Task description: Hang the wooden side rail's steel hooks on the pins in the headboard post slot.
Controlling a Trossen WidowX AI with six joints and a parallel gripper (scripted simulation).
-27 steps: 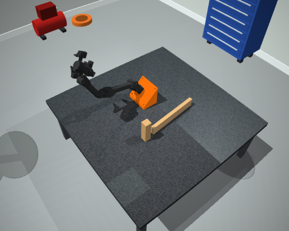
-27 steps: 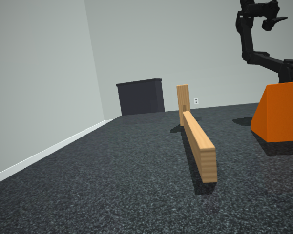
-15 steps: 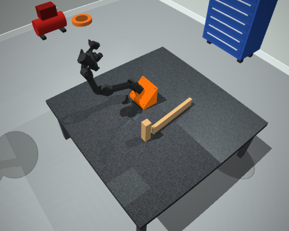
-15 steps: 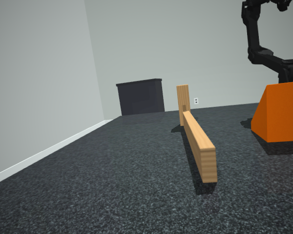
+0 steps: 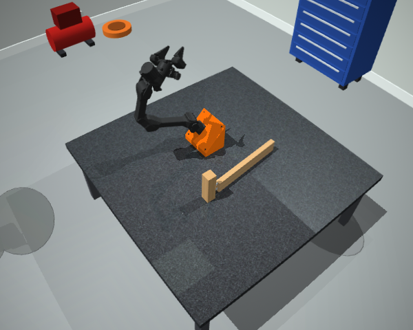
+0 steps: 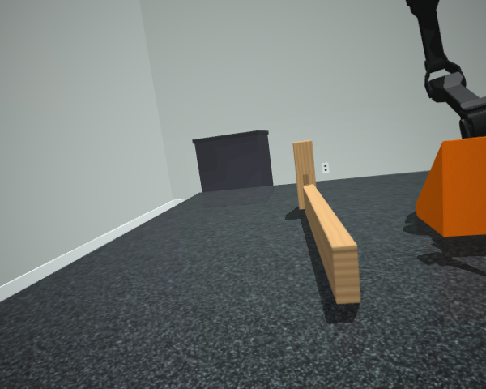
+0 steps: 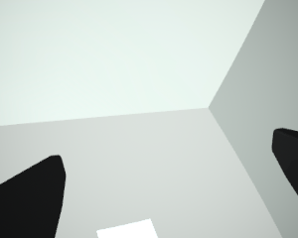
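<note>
The wooden headboard post is 400 mm ahead of my gripper tip, 90 mm to the right of it and 560 mm below it.
</note>
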